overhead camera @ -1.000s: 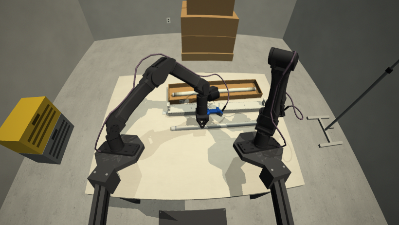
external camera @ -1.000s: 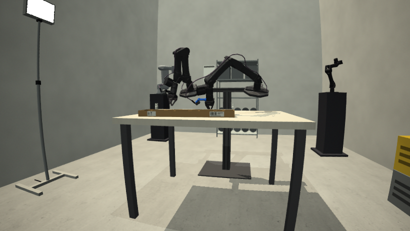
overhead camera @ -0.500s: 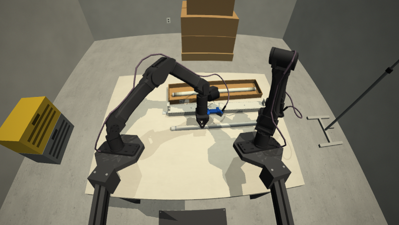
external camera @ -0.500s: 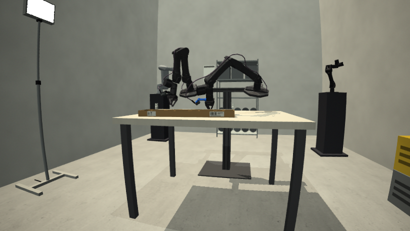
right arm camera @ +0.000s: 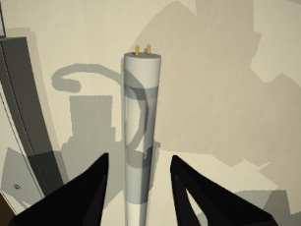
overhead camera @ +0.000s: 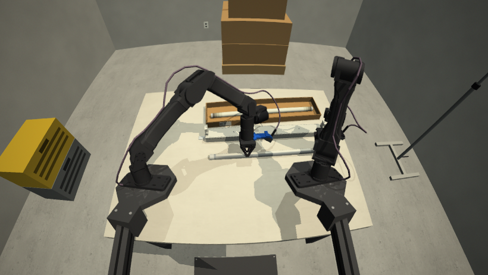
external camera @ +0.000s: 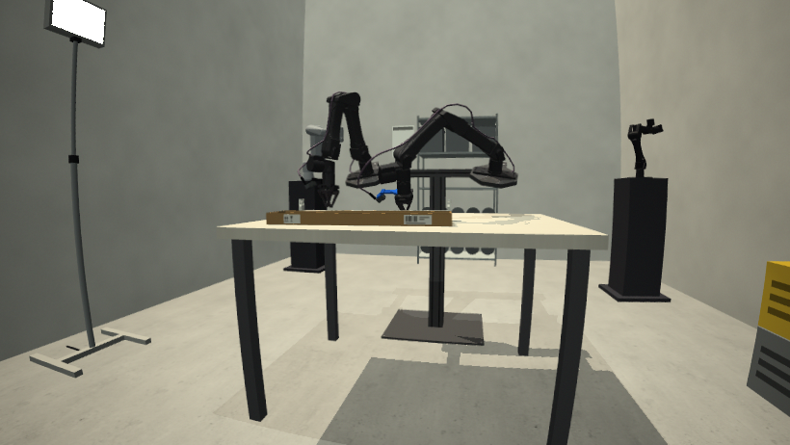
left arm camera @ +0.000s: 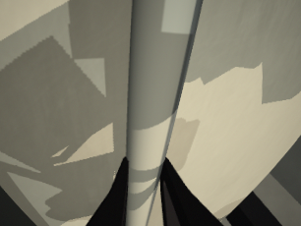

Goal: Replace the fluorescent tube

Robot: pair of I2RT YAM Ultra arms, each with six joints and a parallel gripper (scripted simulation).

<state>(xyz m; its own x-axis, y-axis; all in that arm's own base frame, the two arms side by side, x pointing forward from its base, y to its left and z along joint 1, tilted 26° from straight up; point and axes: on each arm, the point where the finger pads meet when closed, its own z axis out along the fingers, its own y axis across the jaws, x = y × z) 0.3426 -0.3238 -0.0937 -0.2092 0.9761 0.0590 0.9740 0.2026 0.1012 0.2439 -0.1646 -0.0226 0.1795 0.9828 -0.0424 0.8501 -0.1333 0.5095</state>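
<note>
Right now the LED tube is 12 cm to the right of my left hand and 1 cm below it. From my left hand the other things lie so: old fluorescent tube: 27 cm ahead, 11 cm to the right; white light fixture: 13 cm ahead, 11 cm to the right, 3 cm above; brown carton: 28 cm ahead, 11 cm to the right.
</note>
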